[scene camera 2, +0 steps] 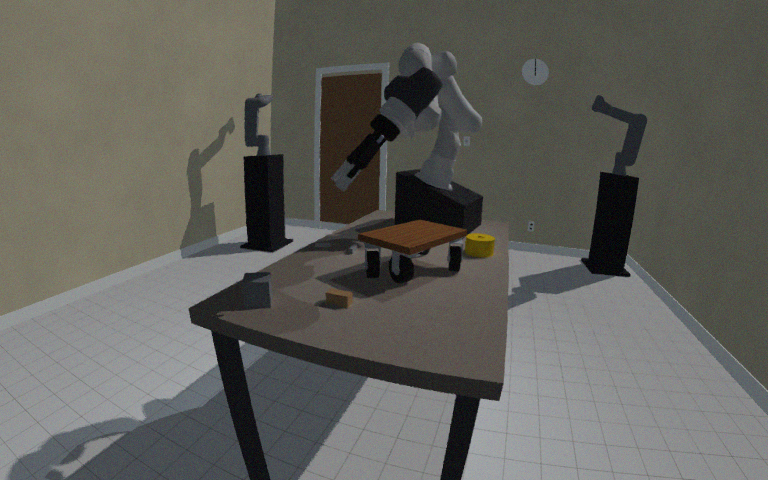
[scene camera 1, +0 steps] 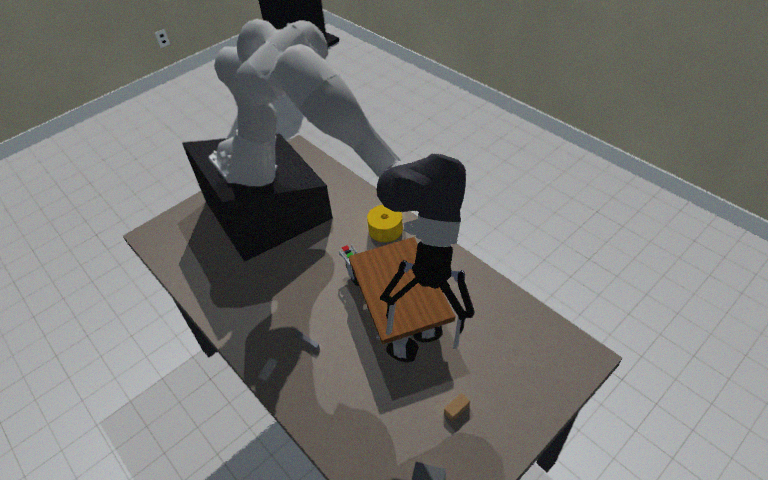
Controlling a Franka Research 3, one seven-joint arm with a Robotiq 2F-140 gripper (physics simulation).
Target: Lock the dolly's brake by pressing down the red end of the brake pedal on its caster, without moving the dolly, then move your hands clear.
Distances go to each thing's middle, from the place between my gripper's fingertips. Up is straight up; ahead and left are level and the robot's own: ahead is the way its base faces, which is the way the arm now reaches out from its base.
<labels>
My hand is 260 mm past the dolly (scene camera 1: 421,312), 170 mm to the right of it and 230 mm above it. Round my hand: yellow cylinder (scene camera 1: 385,225) (480 mm behind, 370 mm to the left, 260 mm below).
</labels>
